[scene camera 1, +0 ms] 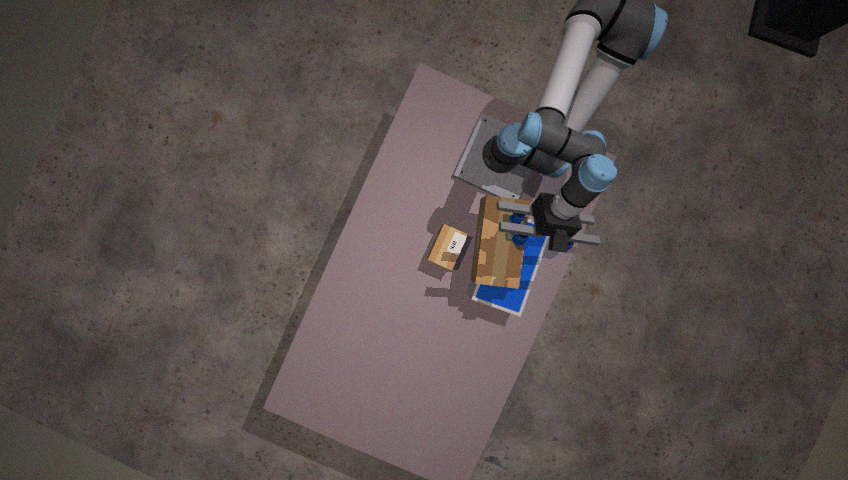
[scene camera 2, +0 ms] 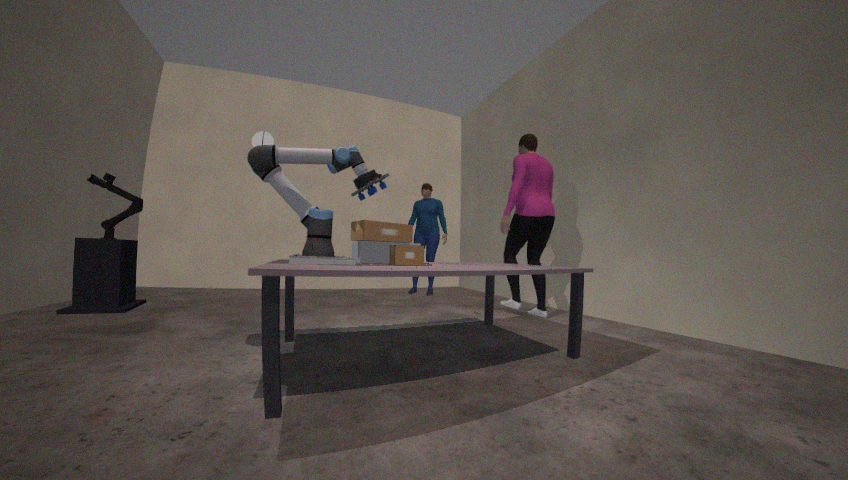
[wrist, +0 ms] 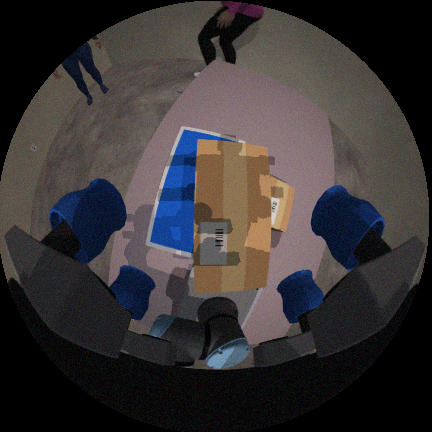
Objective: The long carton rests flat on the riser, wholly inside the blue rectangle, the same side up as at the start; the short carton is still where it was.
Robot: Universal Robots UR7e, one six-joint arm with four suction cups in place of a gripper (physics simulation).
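Frame: origin at the arm's base, x right, y down, z ahead, level; centimetres.
Seen in the pictures: hand at its tool point: [scene camera 2: 373,194] [wrist: 218,258]; arm's base at its link origin: [scene camera 1: 500,154] [scene camera 2: 318,256] [wrist: 217,312].
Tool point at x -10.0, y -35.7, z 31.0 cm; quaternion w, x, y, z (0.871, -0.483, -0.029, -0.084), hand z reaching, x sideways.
Pixels of each thing's top centre, then the offset from my tool point to it. Level surfaces: height alone.
- long carton at its top centre: [wrist: 235,214] [scene camera 1: 502,242] [scene camera 2: 382,223] dx +5.0, dy +17.0, dz +4.2 cm
- grey riser at its top centre: [wrist: 196,186] [scene camera 1: 512,263] [scene camera 2: 386,242] dx -3.4, dy +27.0, dz +10.5 cm
- blue rectangle at its top centre: [wrist: 196,186] [scene camera 1: 512,263] dx -3.4, dy +27.0, dz +10.5 cm
- short carton at its top centre: [wrist: 278,203] [scene camera 1: 447,247] [scene camera 2: 406,245] dx +21.6, dy +28.9, dz +10.9 cm
- table at its surface level: dy +39.0 cm
The long carton [scene camera 1: 496,255] [scene camera 2: 380,230] [wrist: 232,200] lies flat on the grey riser [scene camera 2: 370,252], its barcode label facing up in the wrist view. It is turned relative to the blue rectangle [scene camera 1: 508,299] [wrist: 172,200]. It covers the rectangle's side nearer the short carton and reaches past the end nearer the robot base; blue shows along the other side. The short carton [scene camera 1: 443,246] [scene camera 2: 406,255] [wrist: 285,205] rests on the table beside the riser. My gripper [scene camera 1: 550,228] [scene camera 2: 371,190] is open, tilted and well above the long carton, its blue cups touching nothing.
The robot's base plate [scene camera 1: 476,148] [scene camera 2: 321,259] is on the table [scene camera 1: 368,333] [scene camera 2: 476,270] close to the riser. A person in pink [scene camera 2: 533,187] and one in teal [scene camera 2: 427,215] stand beyond the table. A second, dark arm stands on a black pedestal [scene camera 2: 104,273] at the left.
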